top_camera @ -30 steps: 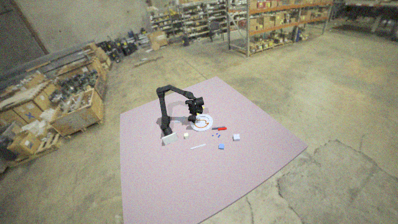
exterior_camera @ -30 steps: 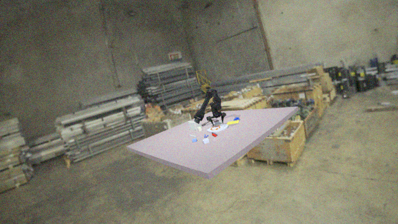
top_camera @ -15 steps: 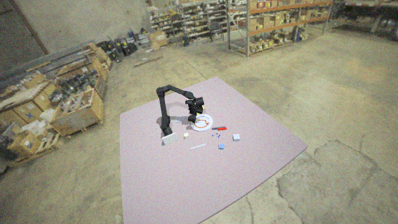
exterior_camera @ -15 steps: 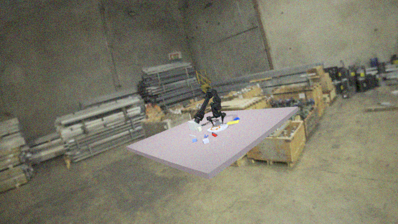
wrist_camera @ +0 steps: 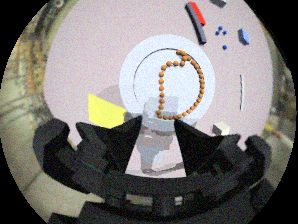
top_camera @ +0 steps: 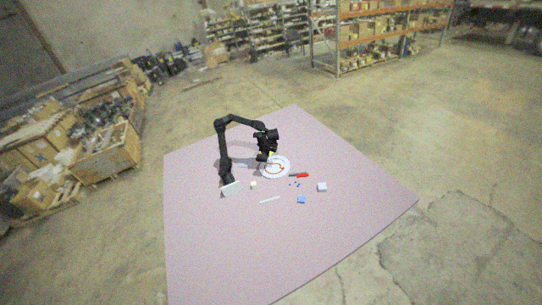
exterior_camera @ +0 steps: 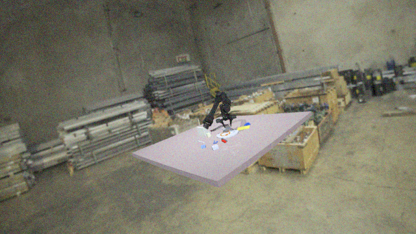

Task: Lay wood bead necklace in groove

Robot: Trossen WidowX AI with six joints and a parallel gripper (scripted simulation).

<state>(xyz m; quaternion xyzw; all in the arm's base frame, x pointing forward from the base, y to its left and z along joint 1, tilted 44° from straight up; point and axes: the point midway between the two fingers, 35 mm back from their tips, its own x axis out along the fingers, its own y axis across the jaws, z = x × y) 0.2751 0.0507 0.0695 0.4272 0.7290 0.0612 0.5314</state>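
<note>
My gripper tip is 140 mm to the right of the yellow sheet, 50 mm short of it and 50 mm above it. Round my gripper tip: cream cube: 140 mm to the right, 140 mm behind, 30 mm below; red-handled tool: 190 mm to the right, 150 mm ahead, 40 mm below; grey plate: 140 mm behind, 90 mm to the left, 50 mm below.
</note>
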